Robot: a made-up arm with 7 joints.
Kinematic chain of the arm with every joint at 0, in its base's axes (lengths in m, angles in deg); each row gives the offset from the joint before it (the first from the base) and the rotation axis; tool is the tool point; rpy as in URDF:
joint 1: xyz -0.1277 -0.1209 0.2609 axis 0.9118 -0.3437 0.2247
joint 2: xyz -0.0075 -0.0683 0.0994 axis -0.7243 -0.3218 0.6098
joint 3: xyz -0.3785 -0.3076 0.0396 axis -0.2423 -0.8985 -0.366
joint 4: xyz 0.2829 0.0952 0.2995 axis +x
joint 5: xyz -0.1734 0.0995 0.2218 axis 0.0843 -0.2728 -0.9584
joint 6: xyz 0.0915 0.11 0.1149 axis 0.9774 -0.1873 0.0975
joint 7: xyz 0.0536 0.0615 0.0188 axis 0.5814 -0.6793 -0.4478
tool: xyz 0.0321 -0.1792 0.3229 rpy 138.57 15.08 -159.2
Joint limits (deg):
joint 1: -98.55..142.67
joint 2: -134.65..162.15
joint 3: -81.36..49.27
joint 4: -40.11..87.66
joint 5: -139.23..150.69
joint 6: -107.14..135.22
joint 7: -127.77..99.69
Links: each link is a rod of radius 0.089 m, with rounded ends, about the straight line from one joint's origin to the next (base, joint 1, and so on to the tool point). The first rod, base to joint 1, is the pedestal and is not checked.
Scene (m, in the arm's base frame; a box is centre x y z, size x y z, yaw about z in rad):
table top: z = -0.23
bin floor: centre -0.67 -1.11 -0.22 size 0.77 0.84 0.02 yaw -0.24
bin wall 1: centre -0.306 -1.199 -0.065 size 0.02 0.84 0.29 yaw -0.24
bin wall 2: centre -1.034 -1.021 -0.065 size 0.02 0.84 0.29 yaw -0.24
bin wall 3: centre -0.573 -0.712 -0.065 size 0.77 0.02 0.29 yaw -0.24
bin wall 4: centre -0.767 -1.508 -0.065 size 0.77 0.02 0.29 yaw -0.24
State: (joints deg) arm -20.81 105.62 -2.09 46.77 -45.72 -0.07 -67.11
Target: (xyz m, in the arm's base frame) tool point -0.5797 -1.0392 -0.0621
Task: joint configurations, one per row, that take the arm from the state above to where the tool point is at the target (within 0.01 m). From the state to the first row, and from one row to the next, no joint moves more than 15 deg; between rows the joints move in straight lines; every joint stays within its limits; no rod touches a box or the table.
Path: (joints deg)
1: -15.22 117.58 7.94 38.57 -53.07 -4.18 -72.89
2: -9.63 129.54 17.97 30.36 -60.43 -8.30 -78.67
3: -4.04 141.50 28.00 22.16 -67.78 -12.41 -84.45
4: 1.55 153.46 38.02 13.95 -75.13 -16.53 -90.23
5: 11.47 152.12 39.36 14.50 -74.02 -13.71 -87.36
6: 21.39 150.78 40.69 15.06 -72.92 -10.89 -84.49

